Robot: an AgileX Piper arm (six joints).
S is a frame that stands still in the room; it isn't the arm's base.
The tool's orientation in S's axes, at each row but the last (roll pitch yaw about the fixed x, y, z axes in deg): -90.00 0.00 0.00; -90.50 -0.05 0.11; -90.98 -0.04 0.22; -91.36 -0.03 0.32; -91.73 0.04 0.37; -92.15 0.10 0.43; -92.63 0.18 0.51
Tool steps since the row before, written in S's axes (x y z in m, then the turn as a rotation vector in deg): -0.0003 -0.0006 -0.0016 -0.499 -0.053 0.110; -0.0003 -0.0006 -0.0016 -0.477 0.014 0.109; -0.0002 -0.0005 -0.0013 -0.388 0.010 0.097; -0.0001 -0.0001 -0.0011 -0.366 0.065 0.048; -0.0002 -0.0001 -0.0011 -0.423 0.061 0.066; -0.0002 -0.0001 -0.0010 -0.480 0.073 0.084; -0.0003 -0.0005 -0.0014 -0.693 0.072 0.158
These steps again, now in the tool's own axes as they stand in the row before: -0.0003 0.0016 -0.0006 -0.499 -0.110 -0.053; -0.0003 0.0016 -0.0006 -0.477 -0.110 0.014; -0.0002 0.0013 -0.0005 -0.388 -0.097 0.010; -0.0001 0.0011 -0.0001 -0.366 -0.050 0.066; -0.0002 0.0011 -0.0001 -0.423 -0.068 0.062; -0.0002 0.0010 -0.0001 -0.480 -0.086 0.073; -0.0003 0.0014 -0.0004 -0.693 -0.159 0.071
